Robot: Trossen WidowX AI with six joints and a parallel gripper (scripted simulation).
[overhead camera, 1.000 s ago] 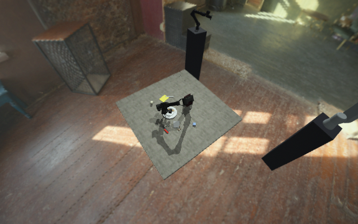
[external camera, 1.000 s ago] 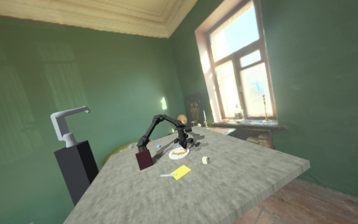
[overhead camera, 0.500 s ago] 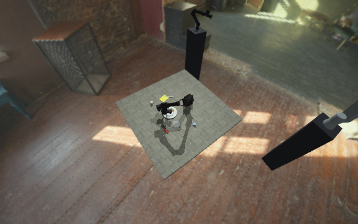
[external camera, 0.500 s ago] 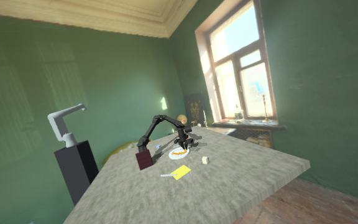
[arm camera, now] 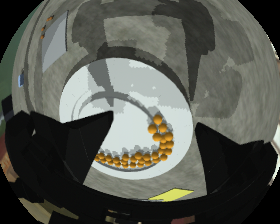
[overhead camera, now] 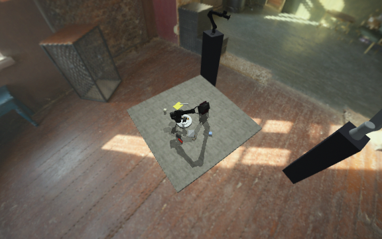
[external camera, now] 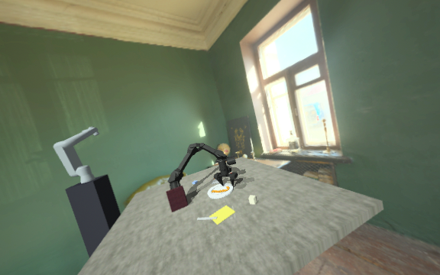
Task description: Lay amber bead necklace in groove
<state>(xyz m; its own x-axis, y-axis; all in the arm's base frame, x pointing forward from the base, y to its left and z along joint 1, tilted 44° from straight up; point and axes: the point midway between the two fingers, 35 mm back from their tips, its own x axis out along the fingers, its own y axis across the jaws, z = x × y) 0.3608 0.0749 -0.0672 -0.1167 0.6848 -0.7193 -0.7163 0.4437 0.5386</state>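
Now: gripper tip 6 cm past the board and 2 cm above it. Also, from my gripper tip: red tool: 11 cm ahead, 22 cm to the left, 1 cm below; grey square: 5 cm behind, 21 cm to the left, 2 cm below; small white cube: 8 cm ahead, 27 cm to the right.
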